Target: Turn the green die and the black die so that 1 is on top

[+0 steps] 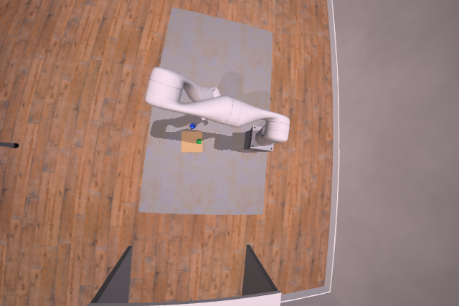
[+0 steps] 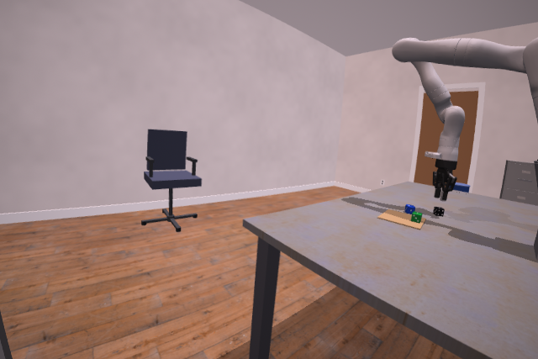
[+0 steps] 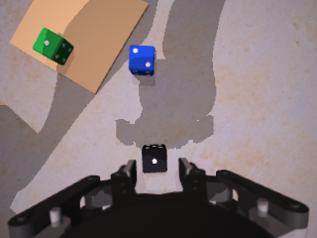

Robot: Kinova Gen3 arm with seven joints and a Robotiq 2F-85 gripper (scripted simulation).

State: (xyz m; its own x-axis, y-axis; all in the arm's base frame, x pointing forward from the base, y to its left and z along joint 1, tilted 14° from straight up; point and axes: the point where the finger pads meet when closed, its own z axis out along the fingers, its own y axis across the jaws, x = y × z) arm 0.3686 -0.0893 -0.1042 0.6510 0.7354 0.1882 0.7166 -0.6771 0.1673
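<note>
Right now my hand is 70 mm above the black die. The rest, counted from my hand: blue die 100 mm to the left, 70 mm below, 70 mm ahead; then tan mat 200 mm to the left, 80 mm below, 50 mm ahead; then green die 190 mm to the left, 60 mm below.
</note>
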